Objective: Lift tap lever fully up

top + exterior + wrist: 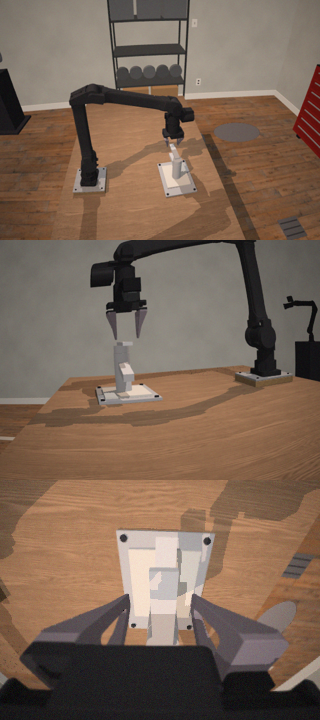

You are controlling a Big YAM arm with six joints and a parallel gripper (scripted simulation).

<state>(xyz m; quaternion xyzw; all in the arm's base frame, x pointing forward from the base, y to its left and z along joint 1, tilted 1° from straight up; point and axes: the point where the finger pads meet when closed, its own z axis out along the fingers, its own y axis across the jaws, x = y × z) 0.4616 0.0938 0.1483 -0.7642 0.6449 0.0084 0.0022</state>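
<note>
Right now my hand is 10 mm short of the lever, 30 mm to the left of it and 20 mm above it. From my hand the other things lie so: white tap: 10 mm ahead, 60 mm to the right, 70 mm below.
</note>
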